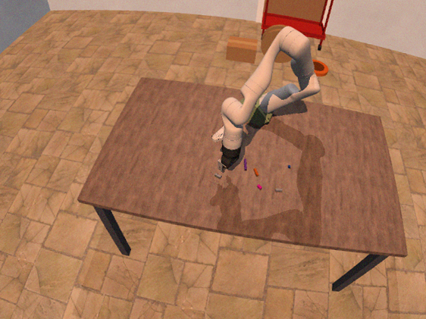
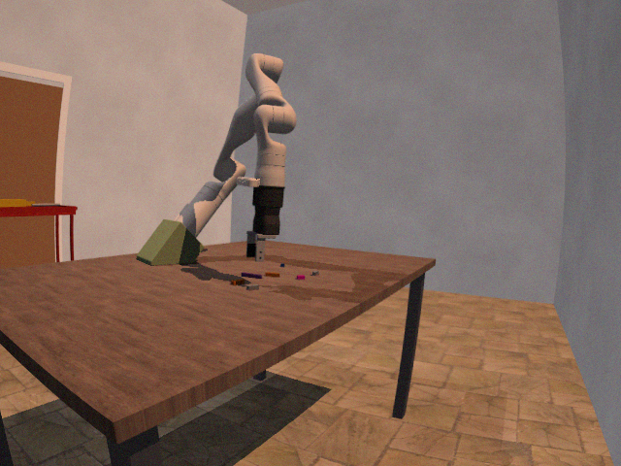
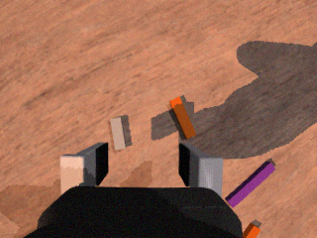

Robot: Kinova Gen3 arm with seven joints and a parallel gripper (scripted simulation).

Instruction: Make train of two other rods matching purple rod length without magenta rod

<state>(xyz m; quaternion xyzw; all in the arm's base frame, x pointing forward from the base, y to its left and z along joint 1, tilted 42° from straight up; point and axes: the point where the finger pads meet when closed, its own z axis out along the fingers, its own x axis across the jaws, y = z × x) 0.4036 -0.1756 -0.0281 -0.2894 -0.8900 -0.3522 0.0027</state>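
The orange rod is 5 cm behind my hand, 1 cm to the right of it and 8 cm below it. From my hand the other things lie so: magenta rod (4 cm ahead, 17 cm to the left, 8 cm below); then purple rod (8 cm behind, 9 cm to the left, 8 cm below); then blue rod (10 cm behind, 30 cm to the left, 8 cm below).
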